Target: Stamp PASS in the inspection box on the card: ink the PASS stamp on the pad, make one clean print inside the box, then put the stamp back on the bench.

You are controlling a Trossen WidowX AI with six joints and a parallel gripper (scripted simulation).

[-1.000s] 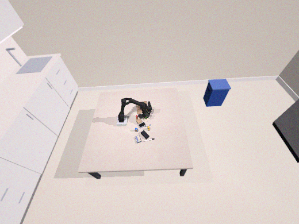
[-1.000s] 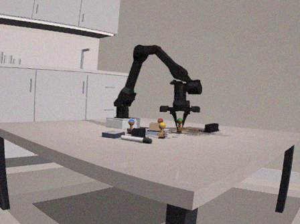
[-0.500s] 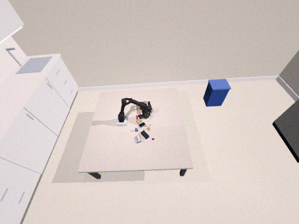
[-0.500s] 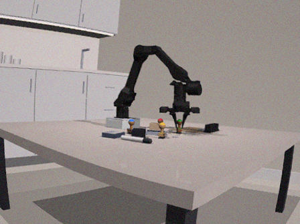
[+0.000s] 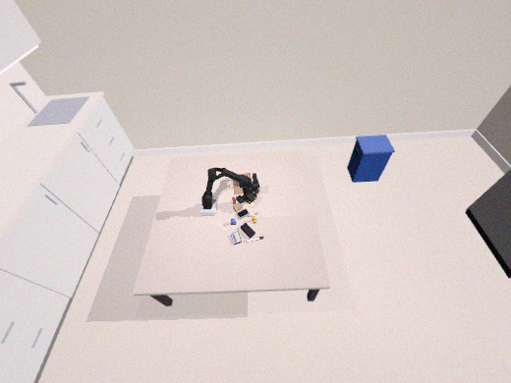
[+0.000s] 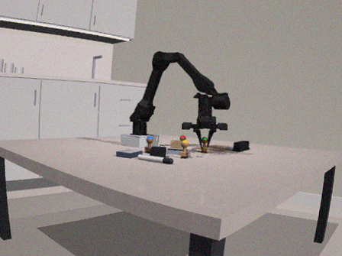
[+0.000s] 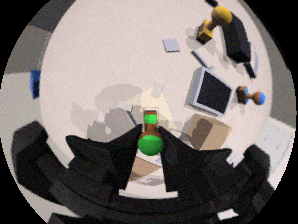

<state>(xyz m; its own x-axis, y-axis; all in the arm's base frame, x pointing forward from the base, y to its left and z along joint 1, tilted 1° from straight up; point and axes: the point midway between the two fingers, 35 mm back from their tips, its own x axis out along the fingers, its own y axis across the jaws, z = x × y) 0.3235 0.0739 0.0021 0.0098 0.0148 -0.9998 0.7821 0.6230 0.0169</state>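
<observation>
The green-knobbed stamp is right at my gripper tip. From my gripper tip the other things lie so: pale card (20 mm below); ink pad (40 mm behind, 120 mm to the right, 20 mm below); red-knobbed stamp (120 mm behind).
</observation>
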